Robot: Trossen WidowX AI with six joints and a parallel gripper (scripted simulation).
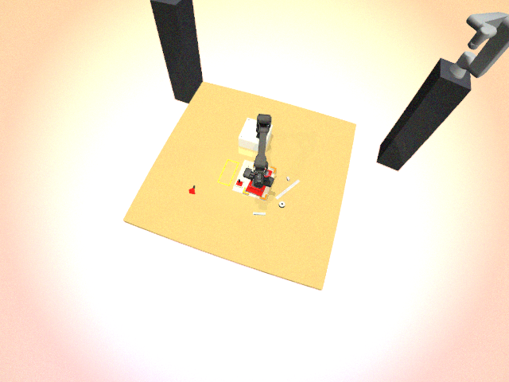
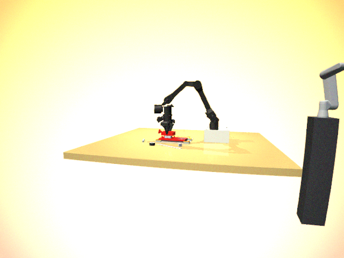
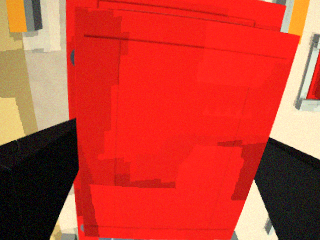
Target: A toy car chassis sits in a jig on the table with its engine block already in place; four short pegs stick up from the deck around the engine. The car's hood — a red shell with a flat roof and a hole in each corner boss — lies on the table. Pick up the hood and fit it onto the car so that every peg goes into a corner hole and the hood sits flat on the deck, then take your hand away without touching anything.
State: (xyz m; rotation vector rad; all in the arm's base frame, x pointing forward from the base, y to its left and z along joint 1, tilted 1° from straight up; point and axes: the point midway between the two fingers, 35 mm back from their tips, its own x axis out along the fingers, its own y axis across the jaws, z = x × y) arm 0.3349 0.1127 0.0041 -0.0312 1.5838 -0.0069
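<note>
Right now my gripper tip is 1 cm below the hood. From my gripper tip the other things lie so: wheel (19 cm to the left, 5 cm below, 5 cm ahead); then short rod (17 cm ahead, 8 cm to the left, 5 cm below); then white strip (19 cm to the left, 7 cm behind, 6 cm below).
</note>
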